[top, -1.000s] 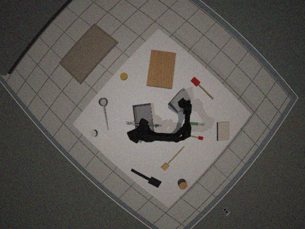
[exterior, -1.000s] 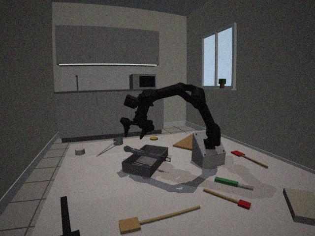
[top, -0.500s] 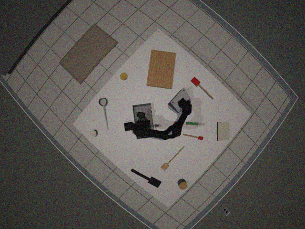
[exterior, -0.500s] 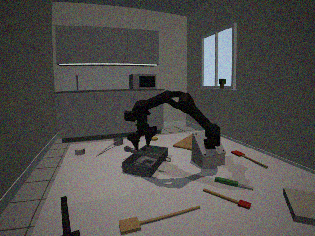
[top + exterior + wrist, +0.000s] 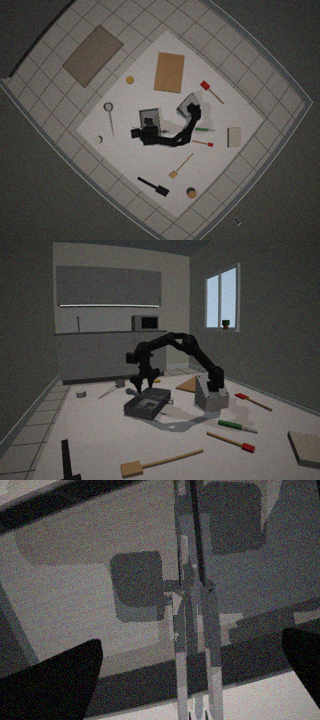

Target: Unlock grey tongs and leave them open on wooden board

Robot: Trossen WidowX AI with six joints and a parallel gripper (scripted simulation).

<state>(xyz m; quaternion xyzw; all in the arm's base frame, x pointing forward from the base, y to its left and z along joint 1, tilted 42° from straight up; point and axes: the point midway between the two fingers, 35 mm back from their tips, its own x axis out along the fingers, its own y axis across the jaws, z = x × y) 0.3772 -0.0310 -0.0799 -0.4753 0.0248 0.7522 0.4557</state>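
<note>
Now: the roasting tin 70 mm below my gripper tip and 20 mm behind it. From my gripper tip the other things lie so: black spatula: 450 mm to the left, 310 mm ahead, 90 mm below; wooden board: 460 mm behind, 280 mm to the right, 90 mm below; yellow disc: 450 mm to the right, 140 mm behind, 90 mm below.
</note>
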